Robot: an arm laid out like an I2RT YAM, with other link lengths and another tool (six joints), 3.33 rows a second.
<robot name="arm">
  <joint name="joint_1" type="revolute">
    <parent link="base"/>
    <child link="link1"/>
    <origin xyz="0 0 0.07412"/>
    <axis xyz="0 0 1"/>
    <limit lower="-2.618" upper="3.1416"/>
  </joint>
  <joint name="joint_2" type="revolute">
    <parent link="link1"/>
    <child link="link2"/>
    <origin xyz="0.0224 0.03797 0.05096"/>
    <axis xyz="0 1 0"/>
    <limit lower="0" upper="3.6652"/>
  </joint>
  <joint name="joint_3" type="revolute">
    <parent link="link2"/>
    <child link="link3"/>
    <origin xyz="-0.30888 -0.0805 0"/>
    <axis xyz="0 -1 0"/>
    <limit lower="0" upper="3.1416"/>
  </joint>
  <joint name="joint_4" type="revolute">
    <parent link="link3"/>
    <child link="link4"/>
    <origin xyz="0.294 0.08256 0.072"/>
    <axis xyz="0 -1 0"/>
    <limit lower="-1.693" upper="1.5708"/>
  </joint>
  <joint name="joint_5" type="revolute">
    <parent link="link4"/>
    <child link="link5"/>
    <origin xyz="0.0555 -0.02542 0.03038"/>
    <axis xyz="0 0 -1"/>
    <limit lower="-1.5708" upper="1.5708"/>
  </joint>
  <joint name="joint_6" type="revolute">
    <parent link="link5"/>
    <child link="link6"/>
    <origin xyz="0.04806 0 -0.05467"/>
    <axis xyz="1 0 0"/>
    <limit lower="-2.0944" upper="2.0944"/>
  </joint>
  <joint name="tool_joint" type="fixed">
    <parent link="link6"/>
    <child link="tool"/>
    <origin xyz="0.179 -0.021 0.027" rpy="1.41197 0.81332 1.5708"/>
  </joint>
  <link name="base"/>
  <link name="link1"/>
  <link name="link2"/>
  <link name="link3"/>
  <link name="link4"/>
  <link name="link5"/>
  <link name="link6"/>
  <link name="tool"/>
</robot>
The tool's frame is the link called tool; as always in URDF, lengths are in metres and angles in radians.
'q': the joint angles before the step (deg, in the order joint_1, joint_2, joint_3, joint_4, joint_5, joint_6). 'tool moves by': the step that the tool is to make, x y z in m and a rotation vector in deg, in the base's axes. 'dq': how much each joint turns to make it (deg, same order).
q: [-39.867, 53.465, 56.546, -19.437, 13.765, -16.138]
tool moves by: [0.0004, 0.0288, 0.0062, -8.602, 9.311, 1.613]
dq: [8.026, -3.248, -1.673, -0.654, 9.570, -10.757]
